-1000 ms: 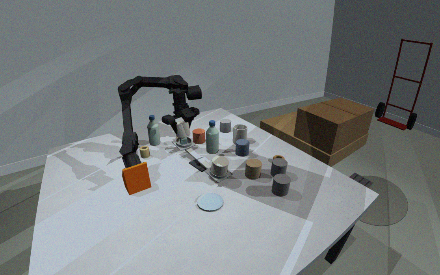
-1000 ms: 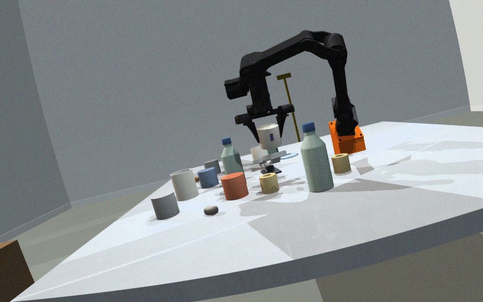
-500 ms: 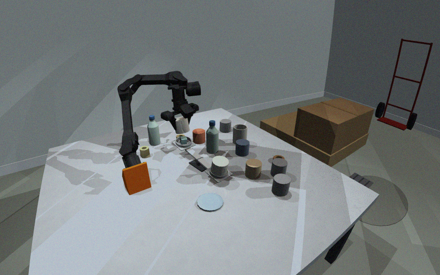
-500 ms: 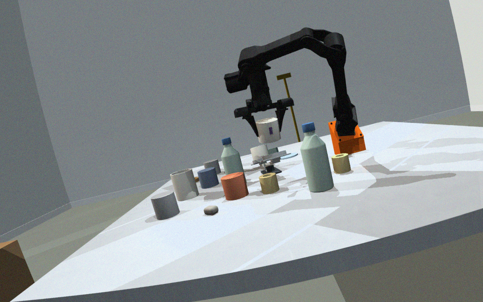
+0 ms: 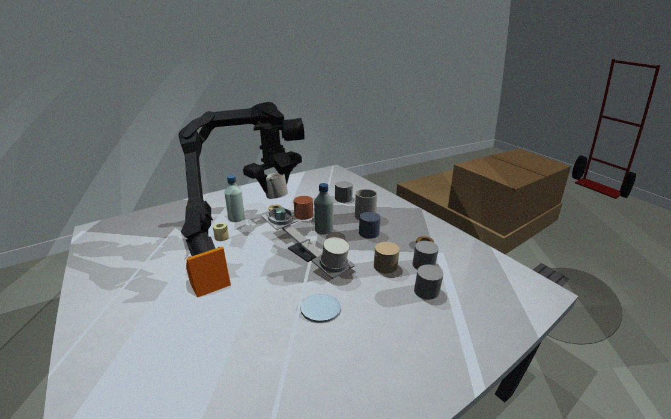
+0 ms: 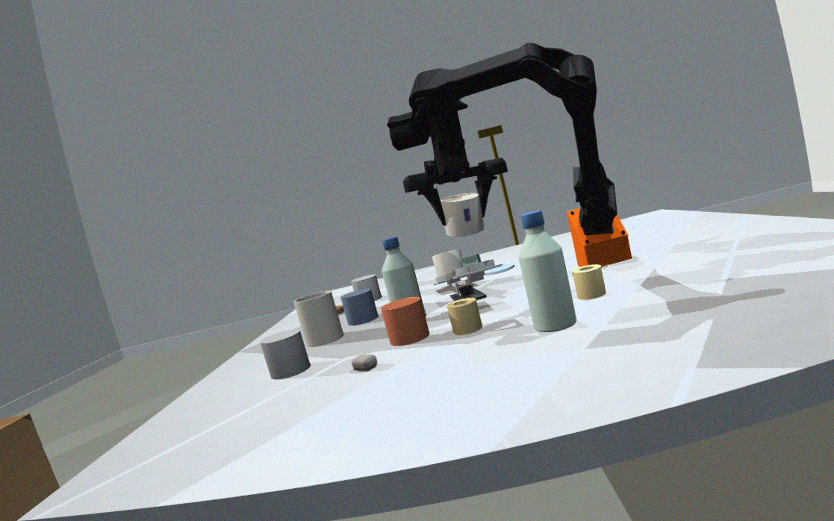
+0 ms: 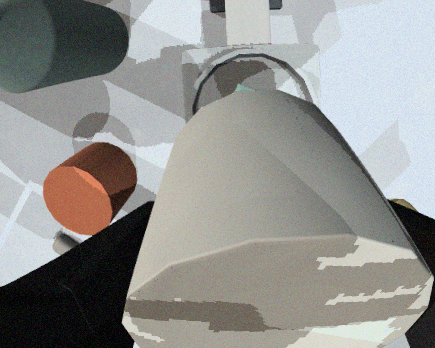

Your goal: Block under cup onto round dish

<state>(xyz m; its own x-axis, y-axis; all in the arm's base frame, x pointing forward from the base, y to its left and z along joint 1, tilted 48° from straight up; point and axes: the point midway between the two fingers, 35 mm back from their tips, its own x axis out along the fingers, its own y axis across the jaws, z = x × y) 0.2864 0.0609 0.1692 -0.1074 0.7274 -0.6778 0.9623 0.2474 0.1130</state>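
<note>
My gripper tip is 10 mm to the left of the teal block and 80 mm above it. Round my gripper tip: cream cup 80 mm ahead, 280 mm to the right, 110 mm below; then round dish 40 mm behind, 390 mm to the right, 170 mm below.
</note>
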